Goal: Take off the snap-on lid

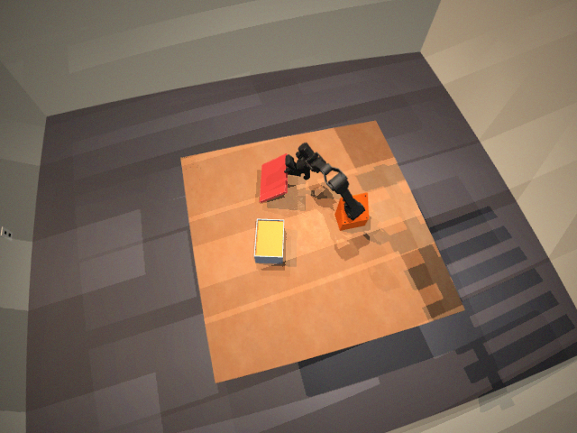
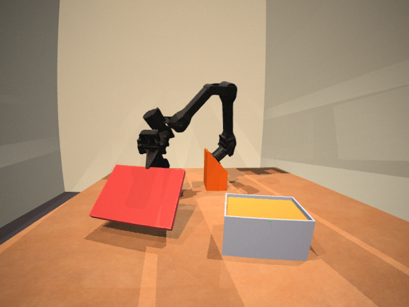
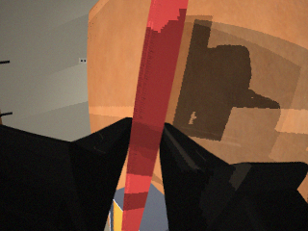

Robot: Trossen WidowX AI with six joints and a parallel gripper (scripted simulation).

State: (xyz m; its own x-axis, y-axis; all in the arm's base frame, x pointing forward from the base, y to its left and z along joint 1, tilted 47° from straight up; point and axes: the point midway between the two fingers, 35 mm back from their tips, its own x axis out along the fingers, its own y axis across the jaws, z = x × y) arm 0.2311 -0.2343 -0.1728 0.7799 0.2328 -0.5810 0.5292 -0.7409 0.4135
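Right now the red lid is 6 cm ahead of my gripper tip, 2 cm to the right of it and 5 cm below it. From my gripper tip the other things lie so: grey storage box: 19 cm ahead, 31 cm to the left, 11 cm below.
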